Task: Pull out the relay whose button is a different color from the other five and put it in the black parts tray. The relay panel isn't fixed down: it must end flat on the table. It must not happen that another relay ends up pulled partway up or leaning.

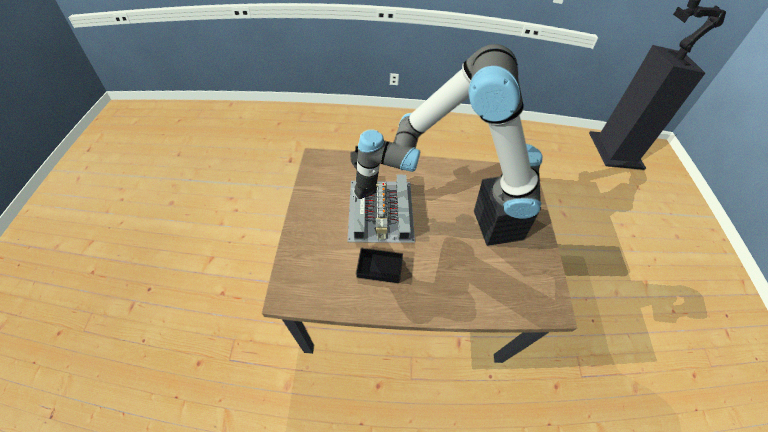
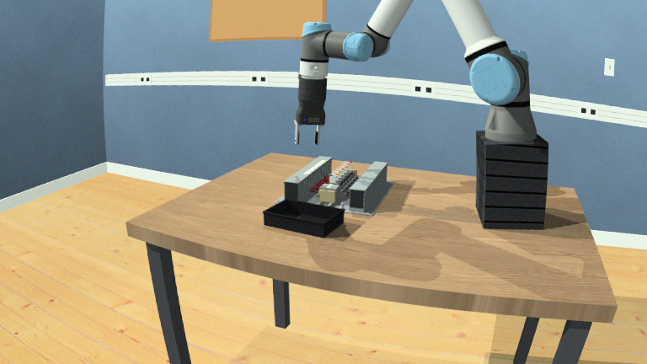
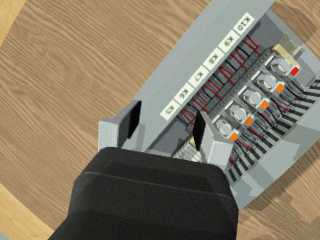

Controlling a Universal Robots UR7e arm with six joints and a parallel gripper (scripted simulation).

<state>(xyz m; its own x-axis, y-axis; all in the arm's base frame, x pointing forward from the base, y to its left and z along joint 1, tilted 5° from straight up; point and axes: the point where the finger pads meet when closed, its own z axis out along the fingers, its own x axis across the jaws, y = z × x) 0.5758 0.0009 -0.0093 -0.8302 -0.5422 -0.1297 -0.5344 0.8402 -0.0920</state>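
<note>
The relay lies 140 mm to the right of my hand, 110 mm below it and 70 mm behind it. Round my hand: relay panel (130 mm below, 80 mm behind, 50 mm to the right); black parts tray (220 mm to the left, 140 mm below, 90 mm behind).
</note>
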